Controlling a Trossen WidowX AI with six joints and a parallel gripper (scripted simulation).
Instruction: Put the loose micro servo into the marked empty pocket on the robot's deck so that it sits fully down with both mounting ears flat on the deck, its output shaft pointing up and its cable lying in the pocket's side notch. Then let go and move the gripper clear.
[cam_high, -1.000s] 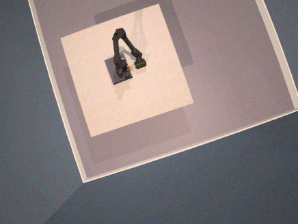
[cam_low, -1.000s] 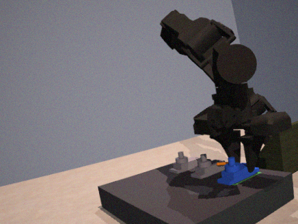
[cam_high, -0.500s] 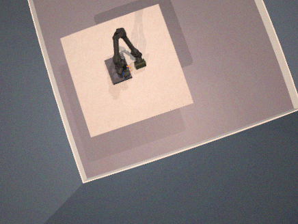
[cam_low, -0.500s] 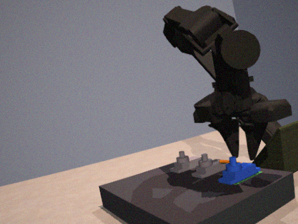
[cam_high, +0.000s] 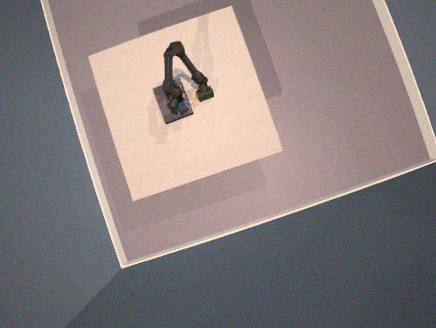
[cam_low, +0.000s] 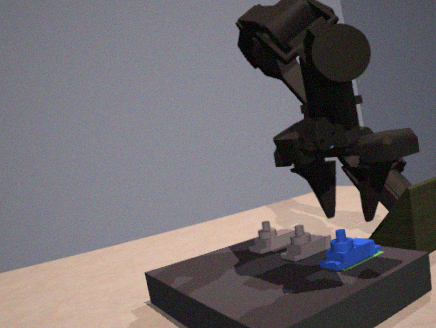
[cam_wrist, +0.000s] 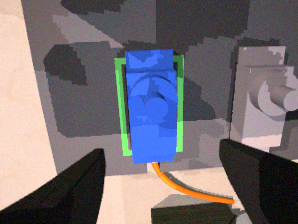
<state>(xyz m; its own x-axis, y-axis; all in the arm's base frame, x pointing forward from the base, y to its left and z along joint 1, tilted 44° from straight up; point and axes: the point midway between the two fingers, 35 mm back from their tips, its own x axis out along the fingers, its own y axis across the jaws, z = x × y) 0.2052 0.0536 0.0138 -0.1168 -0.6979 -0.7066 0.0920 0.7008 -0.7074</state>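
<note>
Right now the dark grey deck is 110 mm ahead of my gripper tip, 80 mm to the right of it and 70 mm below it.
</note>
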